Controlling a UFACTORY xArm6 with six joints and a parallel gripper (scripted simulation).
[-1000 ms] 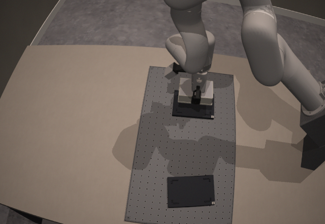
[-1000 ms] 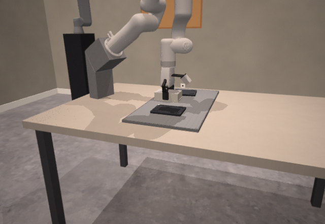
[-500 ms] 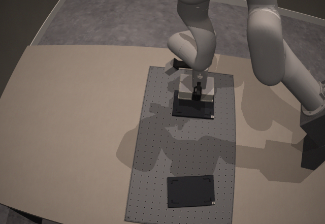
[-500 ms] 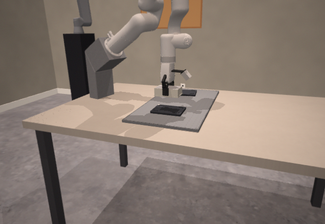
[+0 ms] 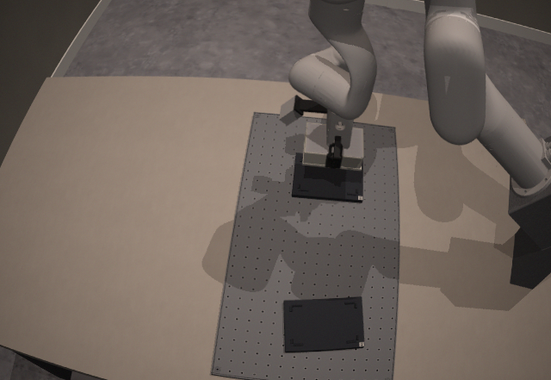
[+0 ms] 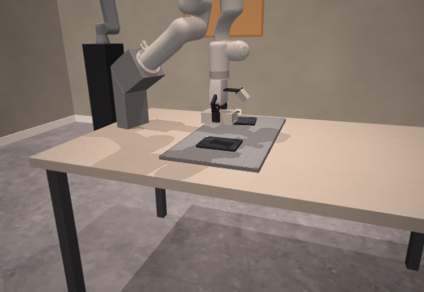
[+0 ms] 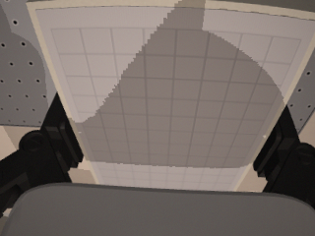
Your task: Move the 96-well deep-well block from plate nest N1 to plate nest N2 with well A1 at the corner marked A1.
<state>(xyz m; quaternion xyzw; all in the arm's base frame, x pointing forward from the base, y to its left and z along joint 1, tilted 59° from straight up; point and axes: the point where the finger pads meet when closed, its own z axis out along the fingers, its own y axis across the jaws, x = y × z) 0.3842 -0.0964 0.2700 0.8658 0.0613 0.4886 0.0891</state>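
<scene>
Now: hand 370 mm to the right of the plate nest N2, 110 mm above it and 40 mm past it. Also, from my hand: plate nest N1 (110 mm below); then white corner mark (410 mm to the left, 120 mm behind, 110 mm below); then 96-well deep-well block (right at my hand).
</scene>
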